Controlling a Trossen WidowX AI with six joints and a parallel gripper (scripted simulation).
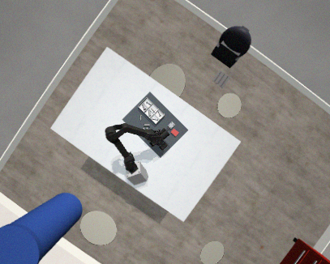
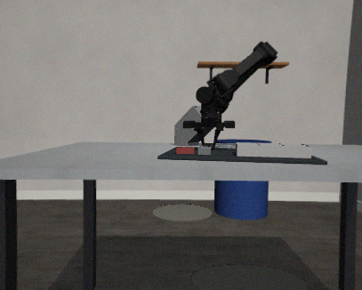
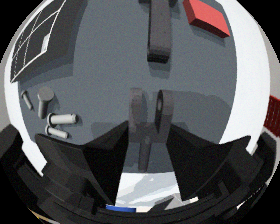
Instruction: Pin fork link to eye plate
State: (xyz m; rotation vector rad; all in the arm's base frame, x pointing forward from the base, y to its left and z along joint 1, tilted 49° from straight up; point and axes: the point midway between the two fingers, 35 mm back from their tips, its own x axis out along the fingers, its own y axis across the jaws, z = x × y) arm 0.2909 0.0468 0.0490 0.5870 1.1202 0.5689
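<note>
Now: the fork link 3 cm below my hand. Also, from my hand: grey pin 10 cm to the left, 3 cm below, 1 cm behind; dark mat 11 cm to the left, 6 cm ahead, 5 cm below; eye plate 8 cm ahead, 3 cm below, 1 cm to the left.
</note>
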